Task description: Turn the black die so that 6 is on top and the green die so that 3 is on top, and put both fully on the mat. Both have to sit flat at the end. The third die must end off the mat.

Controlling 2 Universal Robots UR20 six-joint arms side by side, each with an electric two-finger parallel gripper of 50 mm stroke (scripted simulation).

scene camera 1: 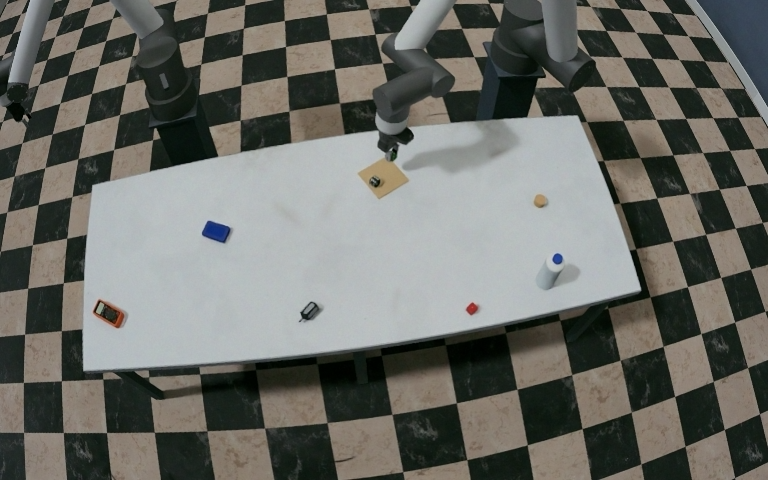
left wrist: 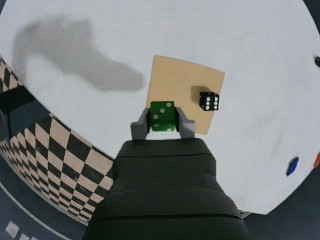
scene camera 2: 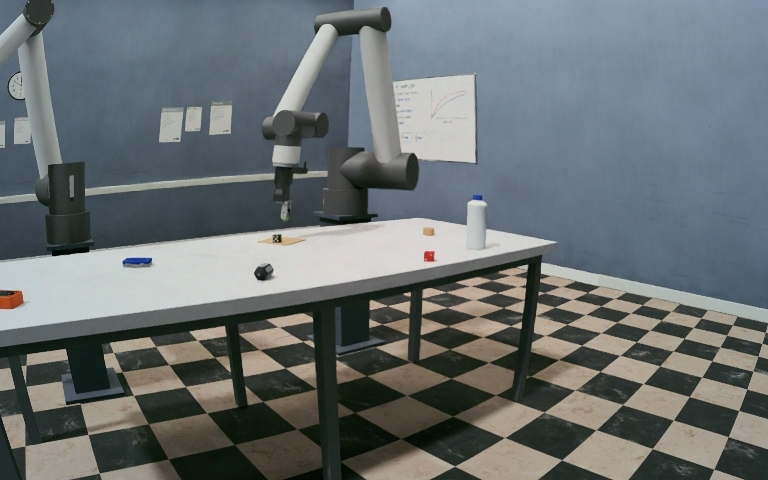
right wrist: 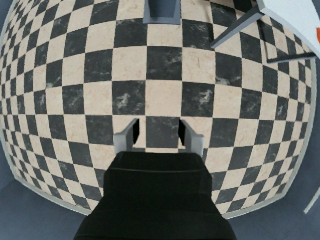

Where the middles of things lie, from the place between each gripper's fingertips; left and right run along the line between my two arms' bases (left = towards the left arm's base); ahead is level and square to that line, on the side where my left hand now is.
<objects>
Now: the green die [left wrist: 162,113] 10 mm below my left hand. Round my left hand: tan mat [scene camera 1: 391,176]: 100 mm below, 30 mm to the right, 30 mm ahead; white bottle [scene camera 2: 477,210]: 540 mm ahead, 480 mm to the left, 10 mm below.
</objects>
